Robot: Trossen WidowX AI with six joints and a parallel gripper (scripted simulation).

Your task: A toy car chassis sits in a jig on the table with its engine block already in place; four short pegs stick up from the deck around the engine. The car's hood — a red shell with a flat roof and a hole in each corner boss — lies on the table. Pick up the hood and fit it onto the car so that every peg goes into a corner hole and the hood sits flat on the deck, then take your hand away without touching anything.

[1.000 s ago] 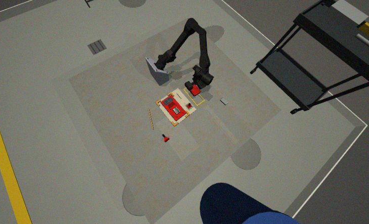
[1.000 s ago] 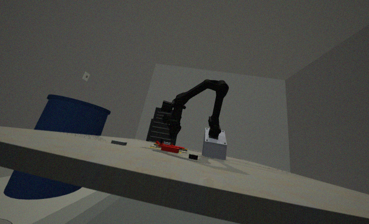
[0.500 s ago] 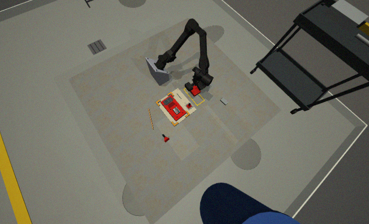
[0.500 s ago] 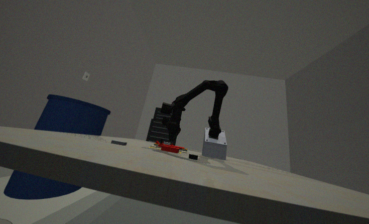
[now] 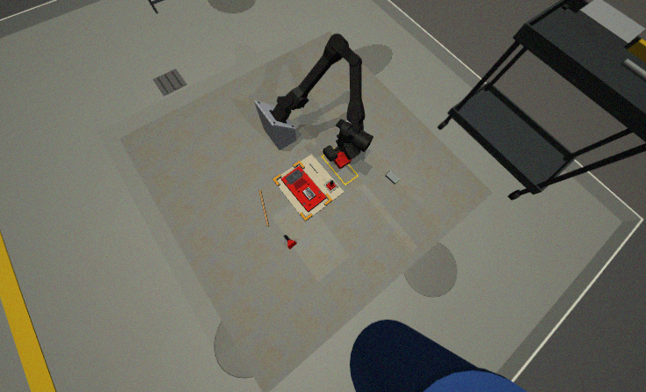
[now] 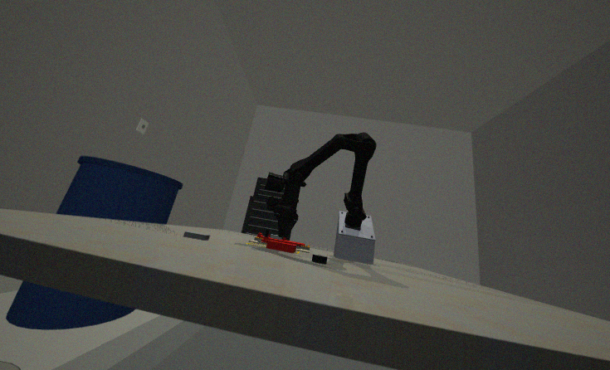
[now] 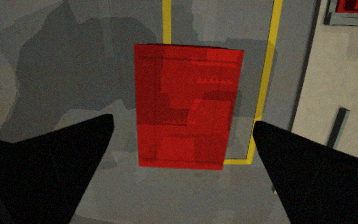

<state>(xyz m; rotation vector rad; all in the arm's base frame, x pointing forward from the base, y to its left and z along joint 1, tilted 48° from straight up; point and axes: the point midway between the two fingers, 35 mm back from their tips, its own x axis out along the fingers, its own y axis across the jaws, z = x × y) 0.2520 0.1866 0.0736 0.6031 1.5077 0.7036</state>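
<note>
My gripper tip is now 3 cm above the red hood. The rest, counted from my gripper tip: grey engine block (8 cm ahead, 23 cm to the right, 2 cm below); then thin orange rod (3 cm ahead, 43 cm to the right, 4 cm below).
</note>
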